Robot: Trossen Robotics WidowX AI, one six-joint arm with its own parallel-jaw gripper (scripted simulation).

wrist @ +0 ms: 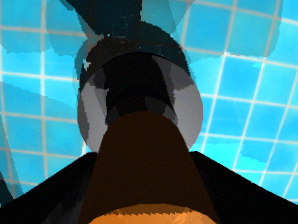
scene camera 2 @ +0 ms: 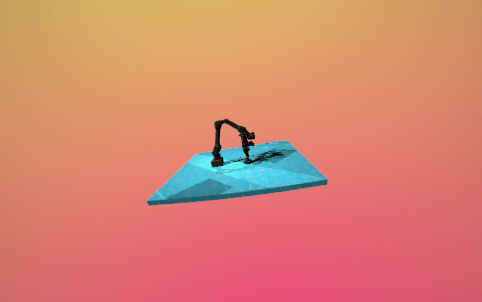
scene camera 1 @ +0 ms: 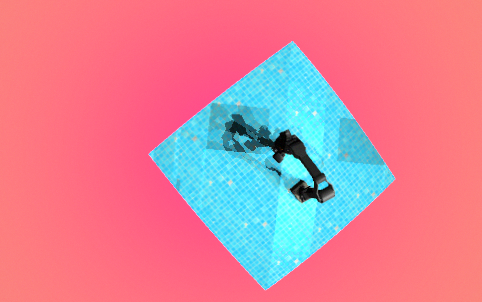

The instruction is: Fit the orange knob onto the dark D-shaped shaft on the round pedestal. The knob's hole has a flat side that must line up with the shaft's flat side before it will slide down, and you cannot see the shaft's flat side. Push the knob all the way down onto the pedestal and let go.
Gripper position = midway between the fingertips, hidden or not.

The gripper (wrist: pixel 143 160) carries an orange knob. Further things: a round pedestal (wrist: pixel 137 81).
